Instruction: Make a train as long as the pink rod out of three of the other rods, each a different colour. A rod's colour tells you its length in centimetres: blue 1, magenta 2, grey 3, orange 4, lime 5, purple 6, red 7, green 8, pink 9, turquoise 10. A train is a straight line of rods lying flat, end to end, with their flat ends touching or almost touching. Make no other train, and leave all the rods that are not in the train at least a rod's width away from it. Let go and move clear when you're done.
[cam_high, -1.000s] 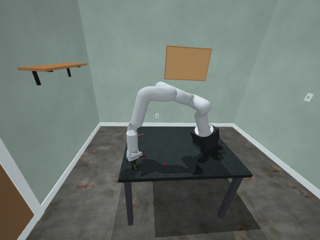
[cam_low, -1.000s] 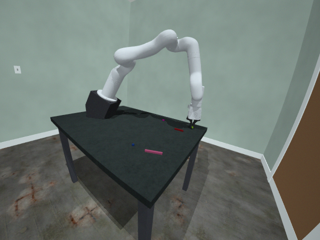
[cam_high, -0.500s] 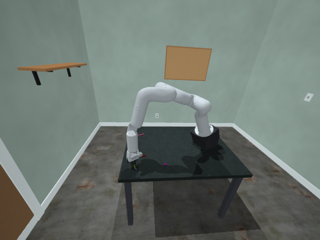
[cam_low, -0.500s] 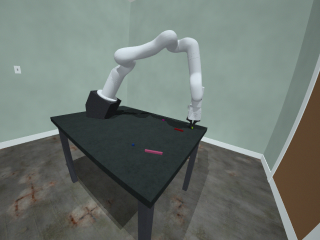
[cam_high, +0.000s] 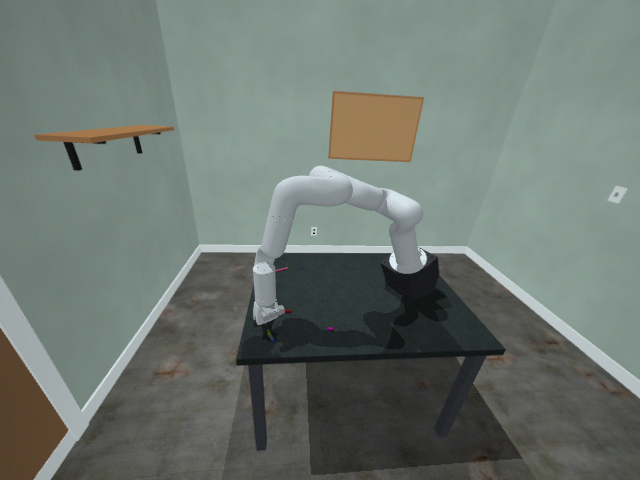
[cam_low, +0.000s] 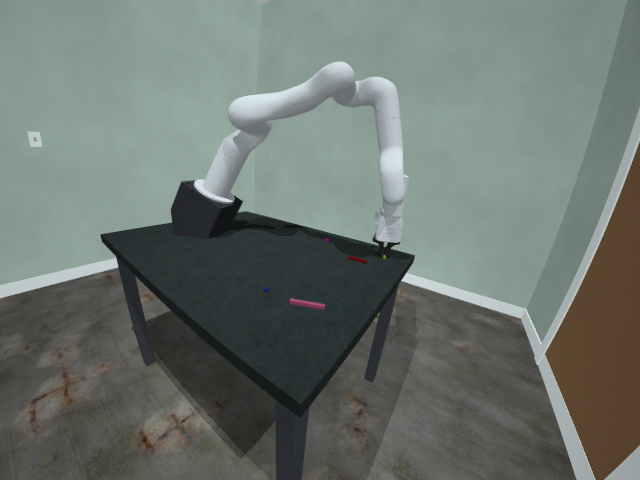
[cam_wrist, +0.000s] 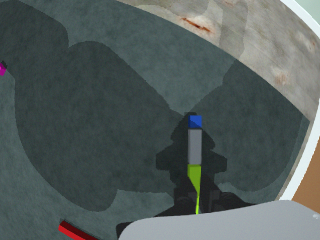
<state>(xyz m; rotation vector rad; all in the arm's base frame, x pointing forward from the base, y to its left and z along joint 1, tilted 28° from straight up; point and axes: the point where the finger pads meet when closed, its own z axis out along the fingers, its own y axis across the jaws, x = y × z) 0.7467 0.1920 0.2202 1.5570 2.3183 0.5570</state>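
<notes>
Now: hand 20 mm above the lime rod. Round my hand: red rod: 110 mm to the right, 80 mm behind, 20 mm below; then grey rod: 40 mm to the left, 20 mm below, 20 mm behind; then short magenta rod: 280 mm behind, 20 mm to the left, 20 mm below.
</notes>
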